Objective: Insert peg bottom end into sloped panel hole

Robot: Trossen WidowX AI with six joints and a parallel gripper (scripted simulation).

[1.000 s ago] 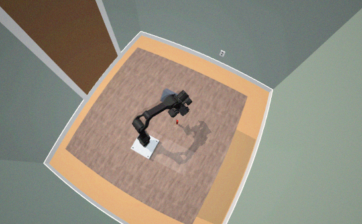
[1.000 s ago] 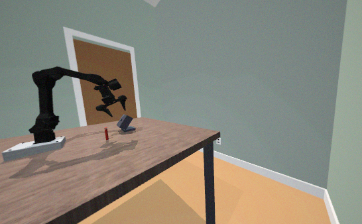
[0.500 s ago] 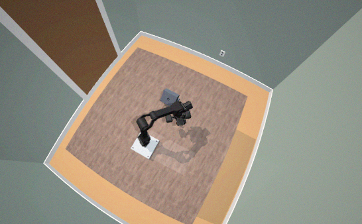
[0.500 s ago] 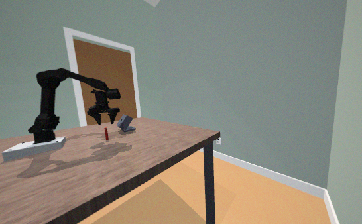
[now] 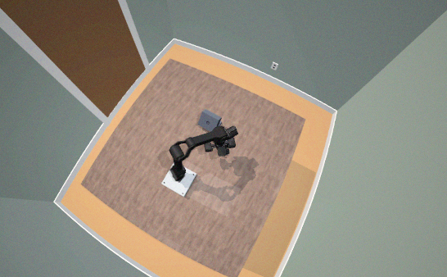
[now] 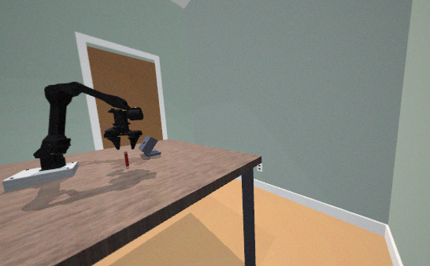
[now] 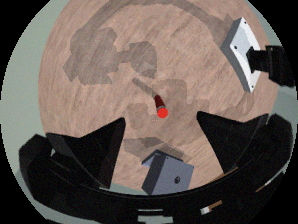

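The red peg lies 40 mm below my gripper tip. The rest, counted from my gripper tip: sloped panel: 120 mm ahead, 180 mm to the left, 20 mm below.
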